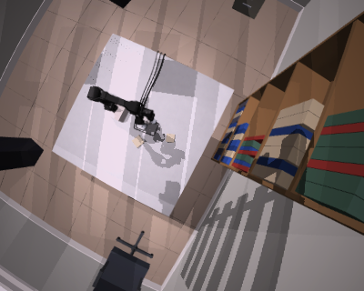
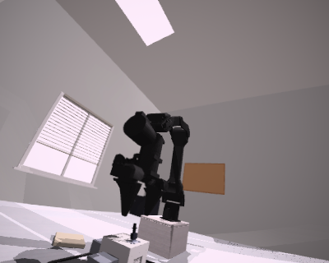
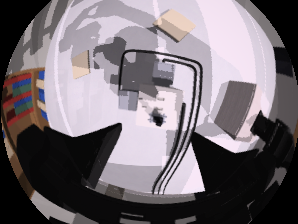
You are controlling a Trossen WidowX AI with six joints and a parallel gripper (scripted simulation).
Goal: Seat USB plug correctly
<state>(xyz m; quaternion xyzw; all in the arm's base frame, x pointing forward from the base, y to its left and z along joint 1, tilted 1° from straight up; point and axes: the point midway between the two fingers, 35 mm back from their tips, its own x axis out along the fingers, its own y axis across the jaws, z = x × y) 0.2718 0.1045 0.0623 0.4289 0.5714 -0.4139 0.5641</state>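
My gripper tip is now 40 mm above the black USB plug.
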